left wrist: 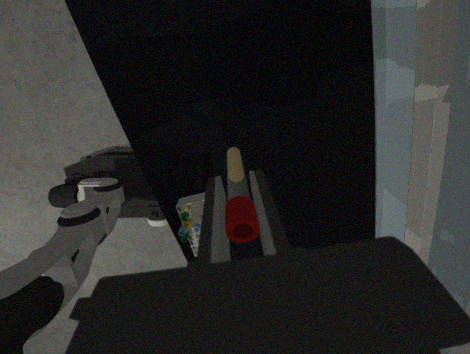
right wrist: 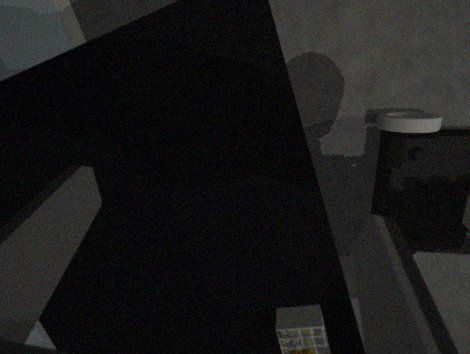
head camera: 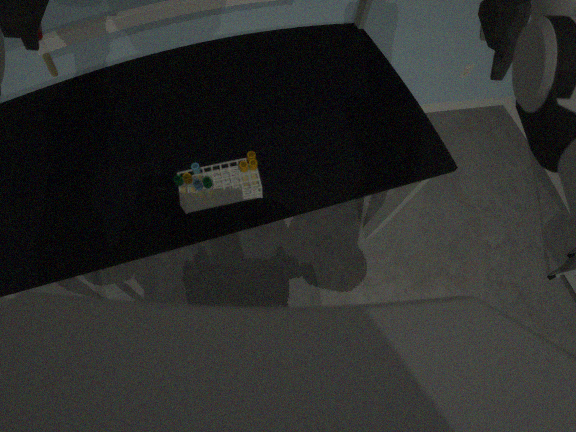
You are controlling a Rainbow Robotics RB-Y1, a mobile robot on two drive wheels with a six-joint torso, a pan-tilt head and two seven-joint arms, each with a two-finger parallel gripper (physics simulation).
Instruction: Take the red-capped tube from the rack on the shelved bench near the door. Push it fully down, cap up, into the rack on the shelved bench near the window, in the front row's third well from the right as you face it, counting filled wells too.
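Frame: origin at the robot's base, x down, y back, z left, level; centimetres.
Where they show: left gripper, fingertip midpoint: point(left wrist: 236, 183) point(head camera: 34, 43); right gripper, fingertip midpoint: point(right wrist: 227, 207) point(head camera: 490, 58).
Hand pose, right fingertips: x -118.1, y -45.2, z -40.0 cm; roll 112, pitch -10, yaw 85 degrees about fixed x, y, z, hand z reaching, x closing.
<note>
After its pixels a point has its place.
My left gripper point(head camera: 39, 44) @(x -118.3, y -45.0, z 40.2 cm) point(left wrist: 236, 183) @(x -118.3, y -45.0, z 40.2 cm) is shut on the red-capped tube point(head camera: 50, 65) @(x -113.7, y -44.7, z 39.9 cm) point(left wrist: 241, 217) @(x -121.4, y -45.0, z 39.5 cm). The red cap faces the left wrist camera and the tan end points away. In the head view the tube shows at the upper left, apart from the rack. A white rack point(head camera: 212, 201) @(x -79.3, y -33.1, z 12.5 cm) point(left wrist: 191, 201) @(x -81.3, y -35.6, z 20.9 cm) point(right wrist: 300, 318) @(x -79.6, y -39.5, z 1.4 cm) stands on the black bench top point(head camera: 300, 100) @(x -76.3, y -69.6, z -10.3 cm). Green, orange and blue caps are at its left end, and three orange caps point(head camera: 243, 165) @(x -88.2, y -37.8, z 4.6 cm) at its right end. My right gripper point(head camera: 492, 60) @(x -118.1, y -45.2, z -40.0 cm) point(right wrist: 227, 207) @(x -118.1, y -45.2, z -40.0 cm) is open and empty, at the upper right of the head view.
The bench's near edge runs slantwise below the rack, and its right corner point(head camera: 452, 167) @(x -76.3, y -47.8, z -57.7 cm) lies over grey floor point(head camera: 475, 225) @(x 0.0, y -56.6, z -128.1 cm). A pale blue surface point(head camera: 430, 55) @(x -53.1, y -138.1, z -89.0 cm) is beyond the far edge. The robot's dark base point(right wrist: 420, 175) @(x -19.1, y 3.4, z -9.1 cm) is beside the bench.
</note>
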